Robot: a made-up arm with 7 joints. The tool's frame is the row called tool.
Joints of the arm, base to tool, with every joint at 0 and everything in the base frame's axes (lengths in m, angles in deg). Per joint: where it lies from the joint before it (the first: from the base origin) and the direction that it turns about. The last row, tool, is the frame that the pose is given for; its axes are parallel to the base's.
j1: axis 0 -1 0 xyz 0 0.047 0
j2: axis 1 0 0 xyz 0 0.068 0
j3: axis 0 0 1 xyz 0 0 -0.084
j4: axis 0 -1 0 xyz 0 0 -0.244
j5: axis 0 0 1 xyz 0 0 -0.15
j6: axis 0 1 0 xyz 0 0 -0.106
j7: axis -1 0 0 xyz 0 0 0
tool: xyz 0 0 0
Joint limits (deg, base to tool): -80..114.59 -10..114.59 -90..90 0..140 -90..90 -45..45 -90..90
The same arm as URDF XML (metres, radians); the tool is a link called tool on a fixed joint. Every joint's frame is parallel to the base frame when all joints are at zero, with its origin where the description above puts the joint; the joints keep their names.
<robot name="arm">
  <joint name="tool_joint" type="fixed">
    <parent link="link7"/>
    <child link="tool"/>
    <origin xyz="0.0000 0.0000 0.0000"/>
  </joint>
  <joint name="j7" type="revolute">
    <parent link="link6"/>
    <child link="link7"/>
    <origin xyz="0.0000 0.0000 0.0000"/>
    <axis xyz="-1 0 0"/>
    <limit lower="-1.5708" upper="1.5708"/>
  </joint>
  <joint name="j6" type="revolute">
    <parent link="link5"/>
    <child link="link6"/>
    <origin xyz="0.0000 0.0000 -0.1060"/>
    <axis xyz="0 1 0"/>
    <limit lower="-0.7854" upper="0.7854"/>
  </joint>
  <joint name="j5" type="revolute">
    <parent link="link4"/>
    <child link="link5"/>
    <origin xyz="0.0000 0.0000 -0.1500"/>
    <axis xyz="0 0 1"/>
    <limit lower="-1.5708" upper="1.5708"/>
  </joint>
  <joint name="j4" type="revolute">
    <parent link="link3"/>
    <child link="link4"/>
    <origin xyz="0.0000 0.0000 -0.2440"/>
    <axis xyz="0 -1 0"/>
    <limit lower="0.0000" upper="2.4435"/>
  </joint>
  <joint name="j3" type="revolute">
    <parent link="link2"/>
    <child link="link3"/>
    <origin xyz="0.0000 0.0000 -0.0840"/>
    <axis xyz="0 0 1"/>
    <limit lower="-1.5708" upper="1.5708"/>
  </joint>
  <joint name="j2" type="revolute">
    <parent link="link1"/>
    <child link="link2"/>
    <origin xyz="0.0000 0.0680 0.0000"/>
    <axis xyz="1 0 0"/>
    <limit lower="-0.1745" upper="2.0000"/>
  </joint>
  <joint name="j1" type="revolute">
    <parent link="base_link"/>
    <child link="link1"/>
    <origin xyz="0.0000 0.0470 0.0000"/>
    <axis xyz="0 -1 0"/>
    <limit lower="-1.3963" upper="2.0000"/>
  </joint>
  <link name="base_link"/>
  <link name="link1"/>
  <link name="link2"/>
  <link name="link3"/>
  <link name="link4"/>
  <link name="link5"/>
  <link name="link6"/>
  <link name="link7"/>
  <link name="tool"/>
</robot>

